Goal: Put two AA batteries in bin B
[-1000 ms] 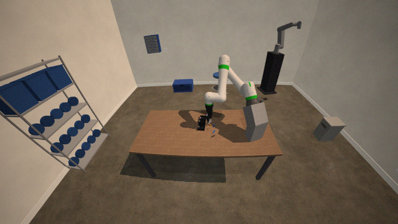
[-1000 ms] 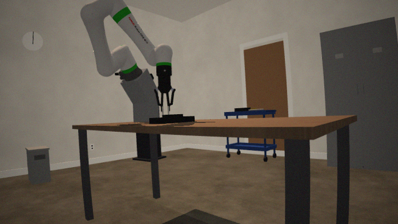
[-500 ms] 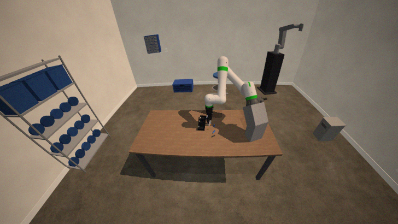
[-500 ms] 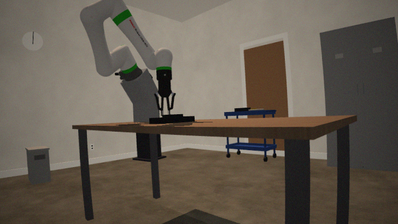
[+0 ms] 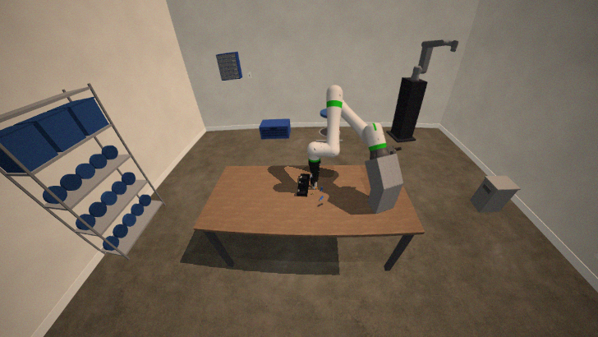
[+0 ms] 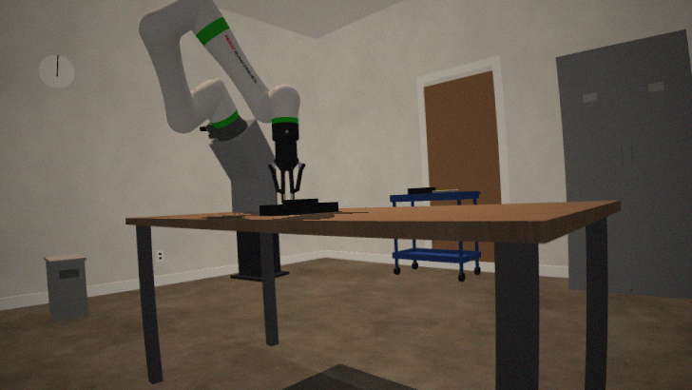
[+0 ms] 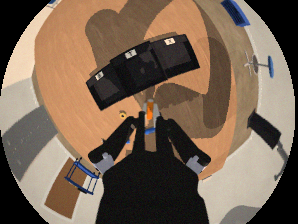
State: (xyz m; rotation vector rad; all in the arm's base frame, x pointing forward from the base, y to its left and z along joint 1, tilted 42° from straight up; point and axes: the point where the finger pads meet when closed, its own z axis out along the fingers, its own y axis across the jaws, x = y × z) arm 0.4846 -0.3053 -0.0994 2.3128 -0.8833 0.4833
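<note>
My gripper is now 30 mm above the orange battery. Round my hand: small dark piece: 200 mm to the left, 30 mm below; blue AA battery: 30 mm behind, 140 mm to the left, 30 mm below.
</note>
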